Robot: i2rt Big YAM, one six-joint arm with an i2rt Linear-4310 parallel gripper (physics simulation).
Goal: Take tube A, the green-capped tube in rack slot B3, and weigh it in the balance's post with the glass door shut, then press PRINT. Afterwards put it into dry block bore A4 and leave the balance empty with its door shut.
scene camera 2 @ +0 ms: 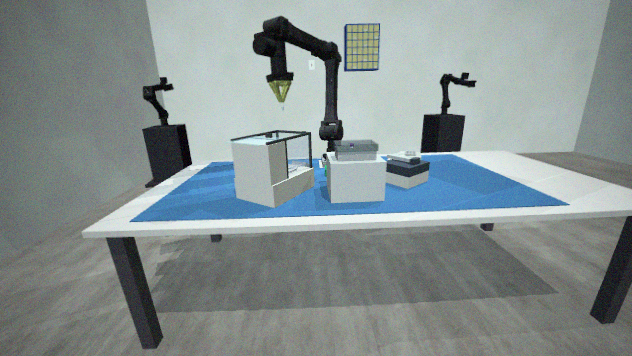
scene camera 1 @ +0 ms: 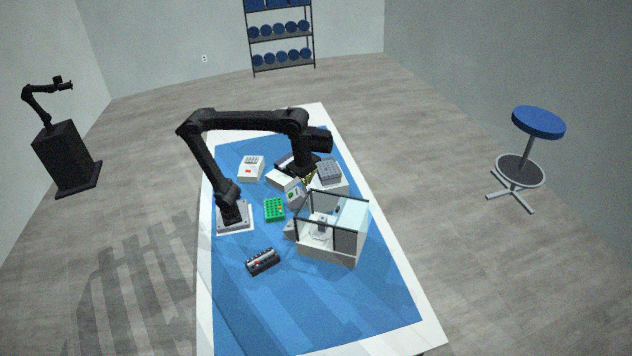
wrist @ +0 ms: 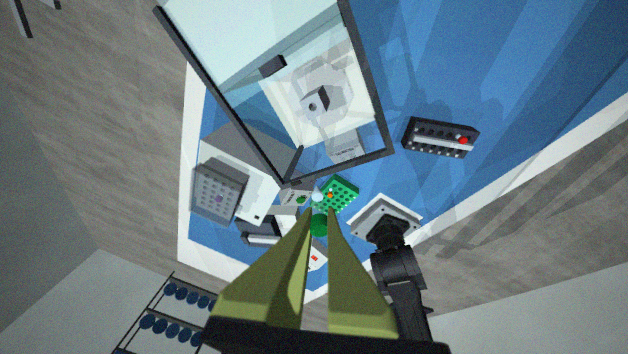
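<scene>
My gripper is shut on tube A, whose green cap shows between the fingertips; its pale tip points down. It hangs high above the table, in front of the balance in the wrist view. The balance has a black-edged glass housing. Its glass door, with a dark handle, appears slid back, leaving the top open over the grey post, which holds no tube. The green rack holds an orange-capped tube. A grey bored block holds a purple-capped tube.
A START button box stands between rack and balance. A small labelled panel sits at the balance's front. A black rack holds a red-capped tube. A white device and a dark-and-white device stand farther off.
</scene>
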